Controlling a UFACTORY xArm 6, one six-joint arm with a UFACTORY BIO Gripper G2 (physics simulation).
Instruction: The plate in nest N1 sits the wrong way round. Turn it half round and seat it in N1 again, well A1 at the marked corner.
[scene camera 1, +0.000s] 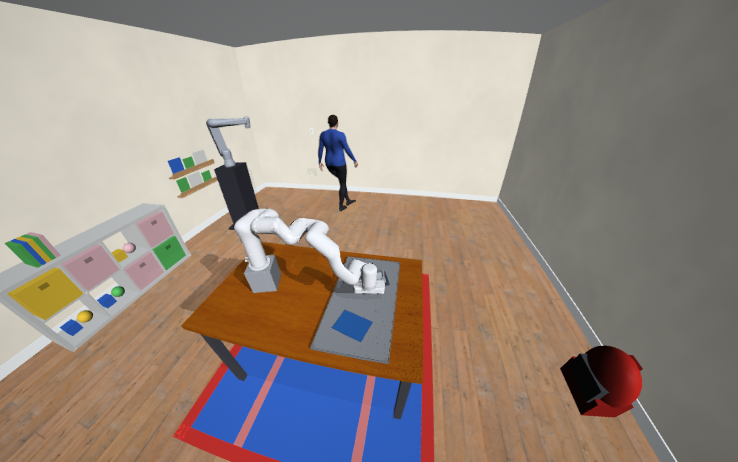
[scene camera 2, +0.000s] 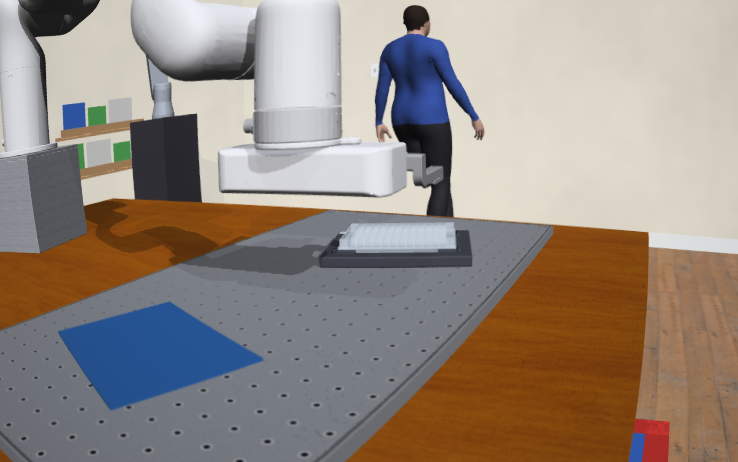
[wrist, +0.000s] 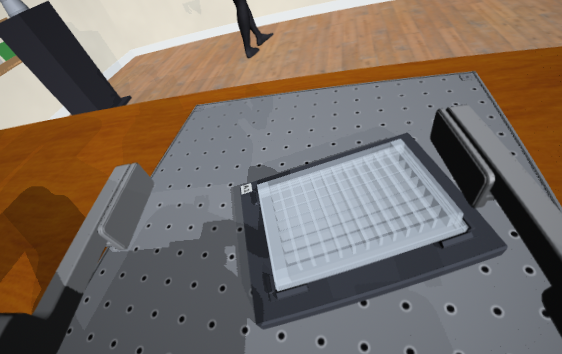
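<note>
A clear, gridded well plate (scene camera 2: 400, 236) (wrist: 360, 215) lies flat in a dark nest (scene camera 2: 397, 260) (wrist: 380, 282). A small white A1 label (wrist: 246, 189) marks the nest's far left corner in the wrist view. Which plate corner holds well A1 cannot be made out. My gripper (wrist: 295, 183) is open and empty above the nest. In the wrist view its right finger shows close by the nest's right edge, and its left finger stands well out to the left. In scene camera 2 there is a gap between gripper body and plate. The arm hides the plate in scene camera 1.
The nest sits on a grey perforated board (scene camera 1: 375, 348) (scene camera 2: 326, 348) (wrist: 215, 165) on a wooden table (scene camera 1: 261, 326) (scene camera 2: 550, 348). A blue square (scene camera 1: 352, 325) (scene camera 2: 157, 354) lies on the board's near part. A person (scene camera 1: 334, 152) (scene camera 2: 416, 81) stands beyond the table.
</note>
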